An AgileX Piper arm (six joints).
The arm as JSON. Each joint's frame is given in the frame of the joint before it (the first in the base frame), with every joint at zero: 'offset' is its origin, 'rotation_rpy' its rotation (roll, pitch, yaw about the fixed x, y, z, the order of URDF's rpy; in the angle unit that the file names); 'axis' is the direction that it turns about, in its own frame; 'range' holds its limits. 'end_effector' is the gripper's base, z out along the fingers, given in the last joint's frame.
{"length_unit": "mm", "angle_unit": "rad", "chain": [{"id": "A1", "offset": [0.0, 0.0, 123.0], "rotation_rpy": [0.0, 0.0, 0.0], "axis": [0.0, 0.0, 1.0], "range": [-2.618, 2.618]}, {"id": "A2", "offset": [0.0, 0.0, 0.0], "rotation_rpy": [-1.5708, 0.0, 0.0], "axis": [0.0, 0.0, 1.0], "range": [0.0, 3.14]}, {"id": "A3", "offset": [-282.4, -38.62, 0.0], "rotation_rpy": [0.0, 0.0, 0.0], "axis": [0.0, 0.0, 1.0], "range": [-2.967, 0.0]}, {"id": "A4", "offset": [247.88, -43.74, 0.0], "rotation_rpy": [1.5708, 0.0, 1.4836], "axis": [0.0, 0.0, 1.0], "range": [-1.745, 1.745]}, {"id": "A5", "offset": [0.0, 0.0, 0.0], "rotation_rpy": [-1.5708, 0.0, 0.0], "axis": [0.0, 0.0, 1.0], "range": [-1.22, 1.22]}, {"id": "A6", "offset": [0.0, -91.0, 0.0], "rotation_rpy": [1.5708, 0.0, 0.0], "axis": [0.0, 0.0, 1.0], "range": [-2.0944, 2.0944]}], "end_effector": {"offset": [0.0, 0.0, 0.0], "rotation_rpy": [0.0, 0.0, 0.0]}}
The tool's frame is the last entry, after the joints.
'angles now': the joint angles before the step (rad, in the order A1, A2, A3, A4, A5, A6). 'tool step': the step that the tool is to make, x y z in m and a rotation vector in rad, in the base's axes. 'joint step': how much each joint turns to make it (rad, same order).
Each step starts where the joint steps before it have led.
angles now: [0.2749, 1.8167, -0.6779, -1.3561, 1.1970, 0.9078]
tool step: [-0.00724, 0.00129, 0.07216, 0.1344, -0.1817, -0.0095]
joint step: [0.0000, -0.2708, -0.0653, 0.1127, -0.0204, -0.1456]
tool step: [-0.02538, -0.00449, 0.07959, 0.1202, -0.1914, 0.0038]
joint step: [-0.0016, -0.2646, -0.1036, 0.1146, 0.0225, -0.1661]
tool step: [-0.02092, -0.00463, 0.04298, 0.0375, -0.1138, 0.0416]
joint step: [0.0000, -0.1361, -0.0620, 0.0298, -0.0028, -0.0954]
